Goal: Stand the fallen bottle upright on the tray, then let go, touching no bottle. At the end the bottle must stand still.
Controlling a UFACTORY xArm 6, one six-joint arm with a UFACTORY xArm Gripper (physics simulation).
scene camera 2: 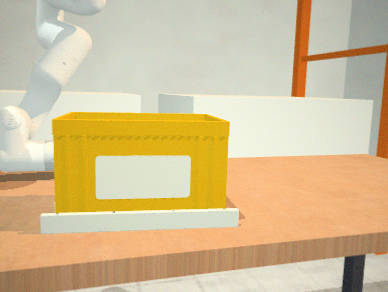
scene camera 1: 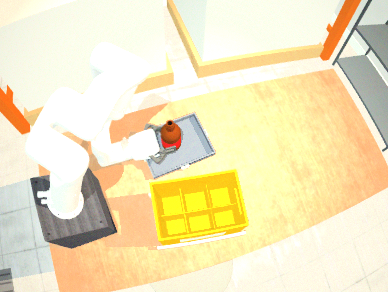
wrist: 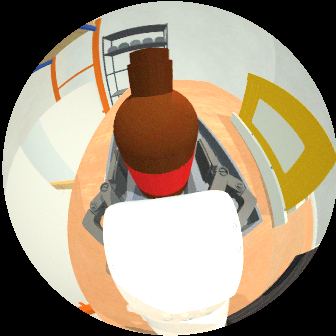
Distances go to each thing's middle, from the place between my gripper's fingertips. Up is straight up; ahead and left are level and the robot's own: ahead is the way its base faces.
Labels:
My hand is 1 cm past the brown bottle (wrist: 155,128) and 3 cm below it. Round my hand: grey tray (scene camera 1: 193,143) 1 cm ahead, 1 cm to the right, 5 cm below.

